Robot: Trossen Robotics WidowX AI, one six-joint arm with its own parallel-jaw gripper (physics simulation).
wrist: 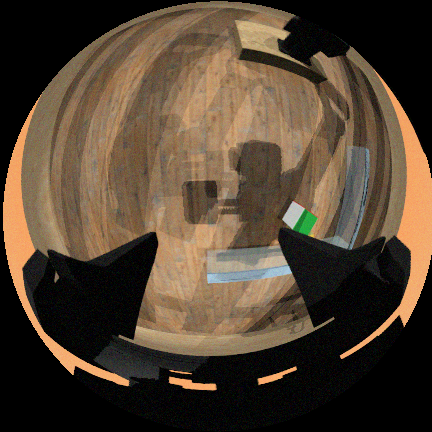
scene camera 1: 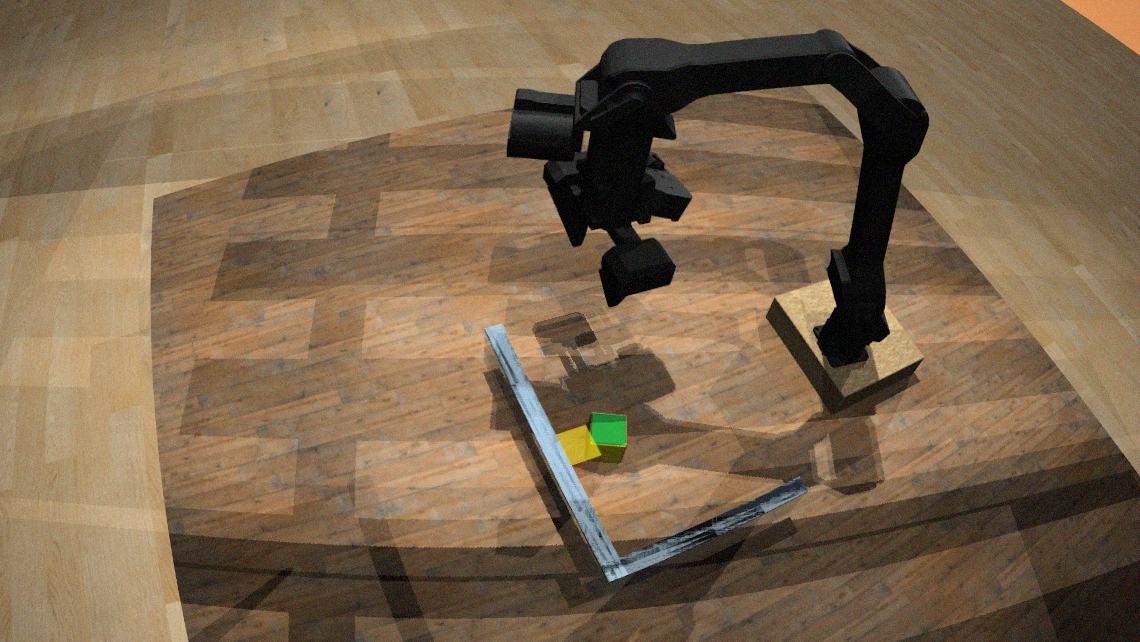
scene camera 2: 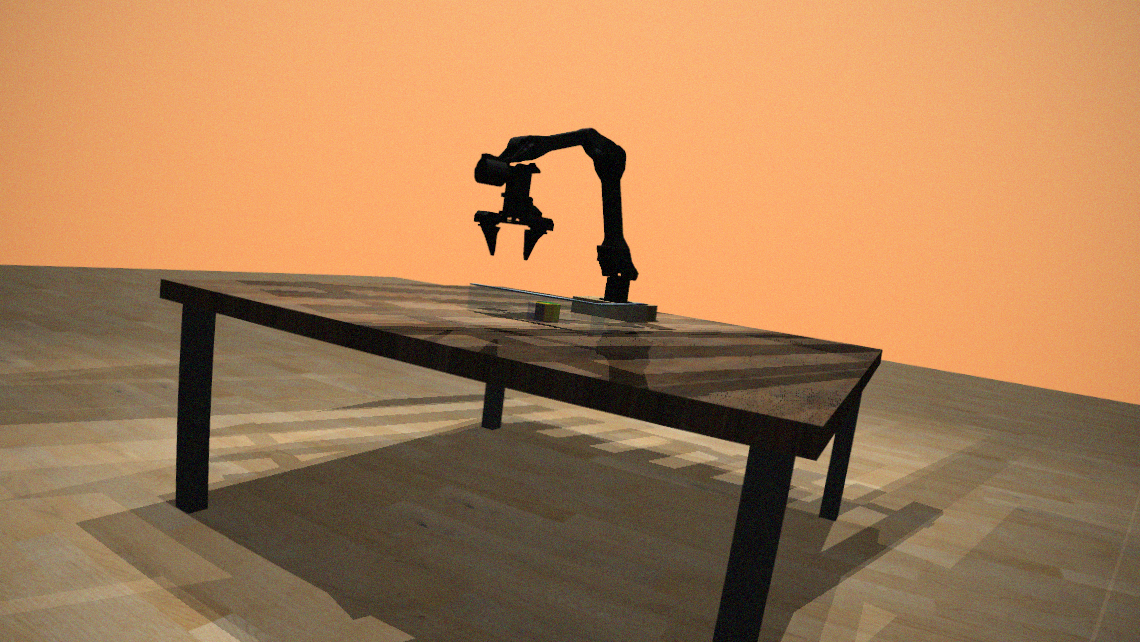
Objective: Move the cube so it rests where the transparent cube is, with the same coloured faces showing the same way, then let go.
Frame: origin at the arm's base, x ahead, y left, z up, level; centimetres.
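Where they show: gripper, fingertip midpoint: [wrist: 218, 236] [scene camera 1: 593, 274] [scene camera 2: 508, 258]; arm's base at its link origin: [wrist: 293, 50] [scene camera 1: 840, 344] [scene camera 2: 615, 301].
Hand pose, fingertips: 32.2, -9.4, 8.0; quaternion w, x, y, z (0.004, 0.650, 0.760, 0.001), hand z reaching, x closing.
Each offset is from my fingertips to the top centre of the thing, as dx, dy, dz. "pt": to the spot under its first point.
The solid cube @(+1.3, +14.3, -8.2) [scene camera 1: 608, 431] [scene camera 2: 546, 311] [wrist: 299, 218] rests on the table with its green face up. A yellow side faces scene camera 1, and a white side shows in the wrist view. The transparent cube @(+5.2, +15.6, -8.2) [scene camera 1: 575, 446] shows a yellow top, beside the solid cube and against the long pale-blue bar. In the wrist view it is mostly hidden behind the right-hand finger; in scene camera 2 I cannot make it out. My gripper [scene camera 1: 595, 273] [scene camera 2: 508, 256] [wrist: 218, 236] is open and empty, high above the table. In the wrist view the solid cube lies near the right-hand fingertip, outside the gap between the fingers.
Two pale-blue bars @(pt +8.8, +12.3, -6.2) [scene camera 1: 536, 414] [wrist: 250, 276] form an L-shaped low wall around the cubes on two sides. The arm's base block [scene camera 1: 895, 356] [wrist: 257, 37] stands on the table [scene camera 1: 263, 478] [scene camera 2: 382, 338], to the right of the cubes in scene camera 1.
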